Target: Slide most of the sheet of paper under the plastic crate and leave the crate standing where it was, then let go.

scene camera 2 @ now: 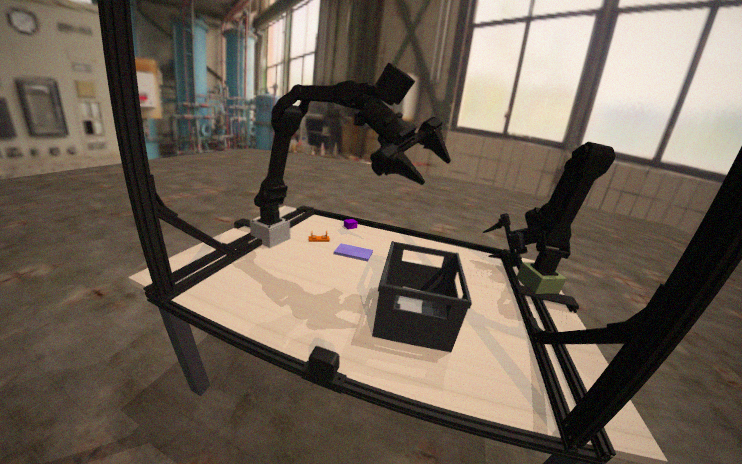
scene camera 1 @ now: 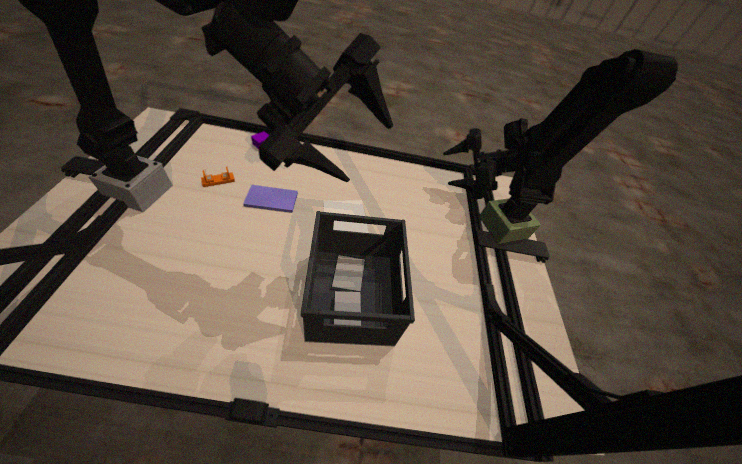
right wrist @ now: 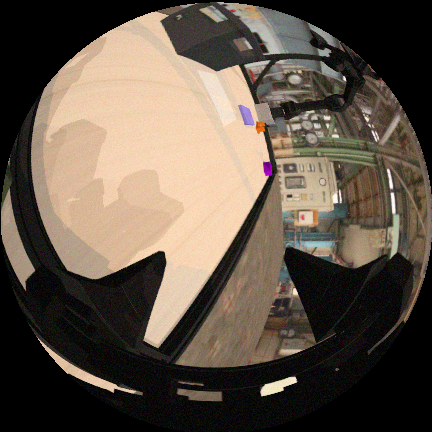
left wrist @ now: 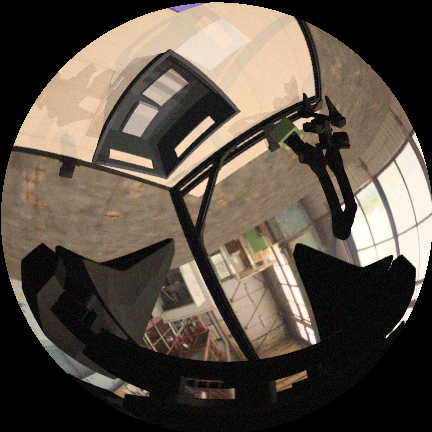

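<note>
The black plastic crate [scene camera 1: 350,333] [scene camera 2: 413,328] [left wrist: 175,135] [right wrist: 200,45] stands upright on the table; light patches show on its inside floor. The white sheet of paper [scene camera 1: 343,207] [left wrist: 215,44] [right wrist: 216,95] lies flat at its back side in scene camera 1. Part of the sheet shows outside the crate; how much lies under it is hidden. My left gripper [scene camera 1: 369,153] [scene camera 2: 436,172] [left wrist: 237,248] is open and empty, high above the table, apart from crate and paper. My right gripper [scene camera 1: 447,167] [scene camera 2: 487,243] [right wrist: 226,256] is open and empty near the back right corner.
A flat purple-blue block [scene camera 1: 270,198] [scene camera 2: 353,252] [right wrist: 245,115] lies left of the paper in scene camera 1. An orange part [scene camera 1: 217,177] [scene camera 2: 319,237] and a purple block [scene camera 1: 259,139] [scene camera 2: 350,223] lie farther left and back. Black rails [scene camera 1: 383,153] edge the table.
</note>
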